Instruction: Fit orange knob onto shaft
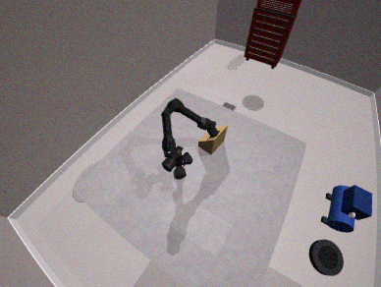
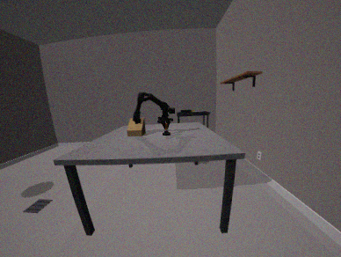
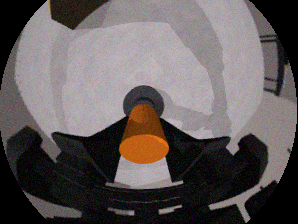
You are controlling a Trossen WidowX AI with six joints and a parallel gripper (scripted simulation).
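My gripper tip is 3 cm below the orange knob. Round my gripper tip: dark round pedestal (4 cm below).
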